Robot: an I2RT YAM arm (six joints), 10 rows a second.
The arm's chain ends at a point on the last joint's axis. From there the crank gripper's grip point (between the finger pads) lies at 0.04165 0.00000 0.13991 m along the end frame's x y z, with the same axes.
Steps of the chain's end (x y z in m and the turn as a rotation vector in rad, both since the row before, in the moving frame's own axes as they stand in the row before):
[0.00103, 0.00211, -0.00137, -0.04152, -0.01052, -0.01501]
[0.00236, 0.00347, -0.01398, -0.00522, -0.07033, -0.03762]
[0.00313, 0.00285, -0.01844, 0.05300, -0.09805, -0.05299]
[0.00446, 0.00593, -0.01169, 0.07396, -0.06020, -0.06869]
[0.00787, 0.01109, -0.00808, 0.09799, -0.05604, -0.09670]
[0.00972, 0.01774, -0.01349, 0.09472, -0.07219, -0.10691]
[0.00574, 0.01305, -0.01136, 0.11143, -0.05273, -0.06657]
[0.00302, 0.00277, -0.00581, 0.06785, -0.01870, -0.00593]
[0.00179, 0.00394, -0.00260, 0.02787, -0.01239, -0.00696]
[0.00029, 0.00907, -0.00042, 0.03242, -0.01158, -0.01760]
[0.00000, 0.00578, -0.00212, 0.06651, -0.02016, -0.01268]
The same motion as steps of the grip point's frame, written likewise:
[-0.00040, 0.00731, -0.00105, -0.04152, -0.01052, -0.01501]
[-0.00759, 0.00283, -0.01140, -0.00522, -0.07033, -0.03762]
[-0.01101, -0.00649, -0.01529, 0.05300, -0.09805, -0.05299]
[-0.00447, -0.00705, -0.00993, 0.07396, -0.06020, -0.06869]
[-0.00086, -0.00632, -0.00684, 0.09799, -0.05604, -0.09670]
[-0.00139, 0.00051, -0.01170, 0.09472, -0.07219, -0.10691]
[-0.00228, -0.00513, -0.01039, 0.11143, -0.05273, -0.06657]
[0.00037, -0.00698, -0.00539, 0.06785, -0.01870, -0.00593]
[0.00004, -0.00025, -0.00215, 0.02787, -0.01239, -0.00696]
[-0.00138, 0.00381, -0.00003, 0.03242, -0.01158, -0.01760]
[-0.00289, -0.00406, -0.00164, 0.06651, -0.02016, -0.01268]

